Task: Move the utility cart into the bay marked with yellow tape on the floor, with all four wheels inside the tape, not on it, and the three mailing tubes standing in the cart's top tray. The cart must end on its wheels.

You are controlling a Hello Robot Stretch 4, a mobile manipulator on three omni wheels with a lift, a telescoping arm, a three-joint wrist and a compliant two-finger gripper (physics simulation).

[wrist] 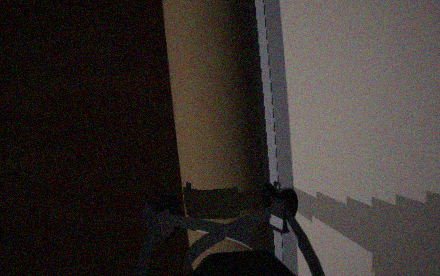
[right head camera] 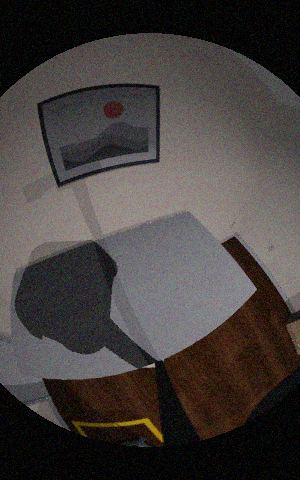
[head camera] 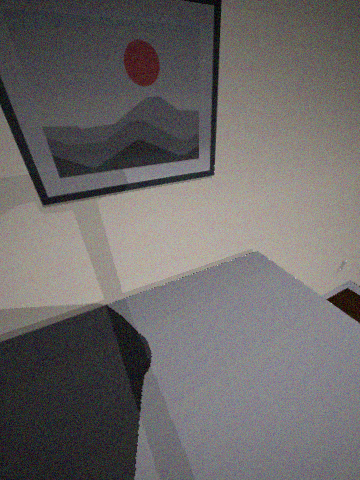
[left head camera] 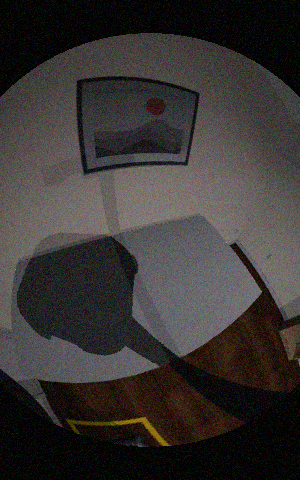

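Yellow tape point(left head camera: 107, 424) point(right head camera: 112, 425) on the brown floor shows at the bottom edge of the left and right head views. A small grey, shiny piece of something shows inside the tape; it is too cut off to name. The cart does not show clearly in any view. In the wrist view, my gripper point(wrist: 217, 202) is open, its dark fingers apart. A tan, smoothly shaded band point(wrist: 215, 110) stands upright in the picture, behind and between the fingers; I cannot tell whether it is a mailing tube or cardboard. It is not gripped.
A large pale grey flat surface point(head camera: 250, 360) point(left head camera: 190, 285) point(right head camera: 185, 280) with a dark shadow lies against the wall. A framed picture point(head camera: 165, 105) point(left head camera: 137, 125) point(right head camera: 102, 132) hangs above. A tan box-like thing point(left head camera: 291, 342) point(right head camera: 295, 337) shows at the right edge.
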